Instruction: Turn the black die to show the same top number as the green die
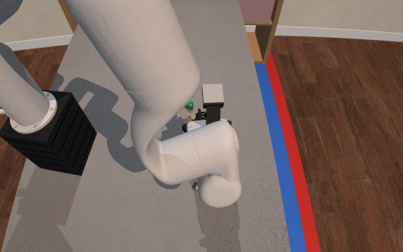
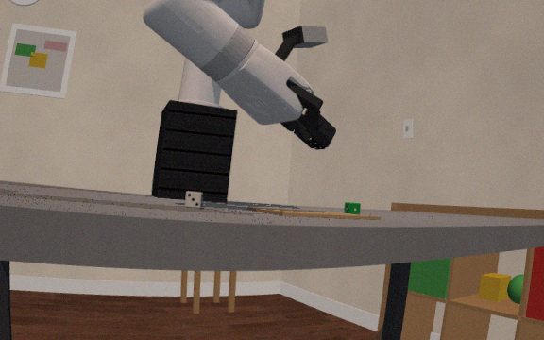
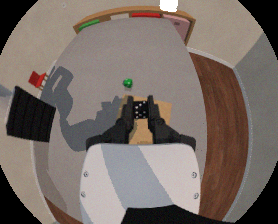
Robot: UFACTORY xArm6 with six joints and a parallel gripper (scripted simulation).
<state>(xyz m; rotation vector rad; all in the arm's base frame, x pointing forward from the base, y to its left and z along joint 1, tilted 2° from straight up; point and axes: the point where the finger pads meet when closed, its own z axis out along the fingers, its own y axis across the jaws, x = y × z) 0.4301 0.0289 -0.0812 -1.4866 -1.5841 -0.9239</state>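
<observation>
Now: the tan mat 11 cm below my hand. The rest, counted from my hand: green die (4 cm behind, 11 cm to the left, 11 cm below); then black die (1 cm to the left, 1 cm below); then white die (2 cm behind, 16 cm to the right, 11 cm below).
</observation>
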